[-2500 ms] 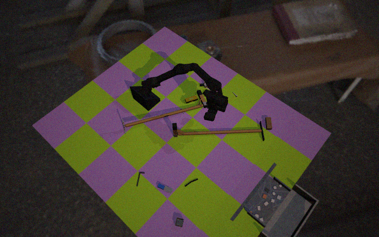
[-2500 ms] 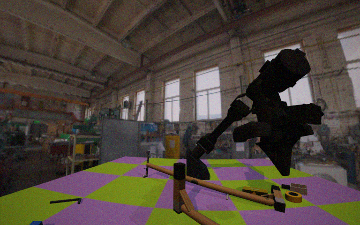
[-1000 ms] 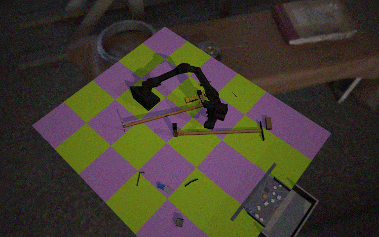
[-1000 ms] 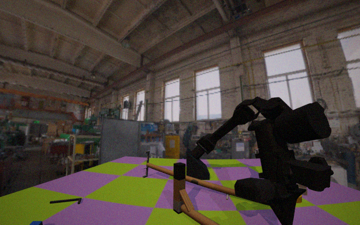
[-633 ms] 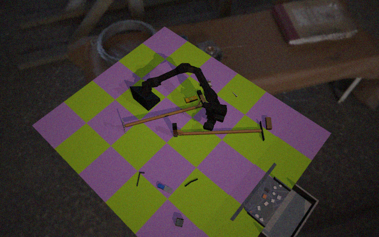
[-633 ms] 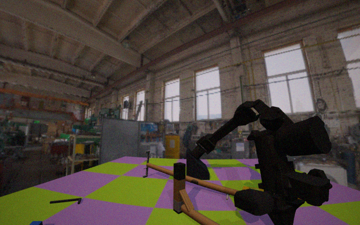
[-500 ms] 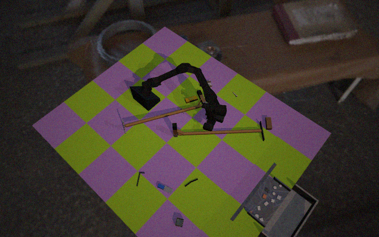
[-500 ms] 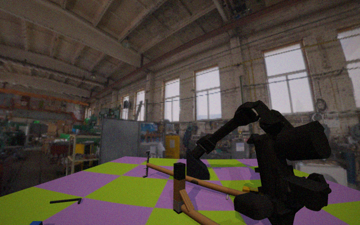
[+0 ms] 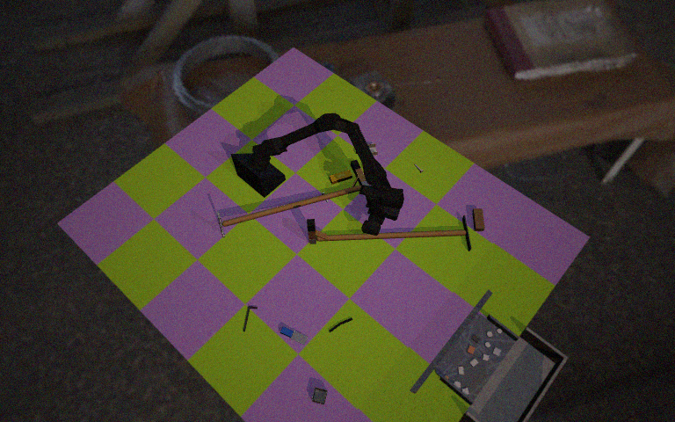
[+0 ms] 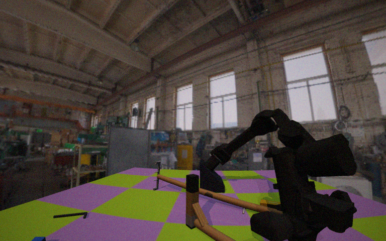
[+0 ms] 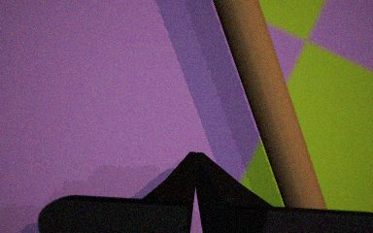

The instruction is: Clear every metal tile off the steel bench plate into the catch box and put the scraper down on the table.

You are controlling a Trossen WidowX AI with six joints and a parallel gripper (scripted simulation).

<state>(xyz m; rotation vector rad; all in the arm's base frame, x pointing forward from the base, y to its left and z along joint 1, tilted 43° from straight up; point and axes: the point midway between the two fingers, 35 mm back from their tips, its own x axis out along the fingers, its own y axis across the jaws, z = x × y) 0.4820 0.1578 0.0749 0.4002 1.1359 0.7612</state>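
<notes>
The long scraper lies 5 cm ahead of my gripper tip, 5 cm above it and 2 cm to the right of it. Round my gripper tip: grey box: 27 cm behind, 23 cm to the left, 1 cm below; curved black strip: 39 cm to the right, 14 cm ahead, 1 cm below; yellow tape roll: 21 cm behind, 18 cm to the left.
</notes>
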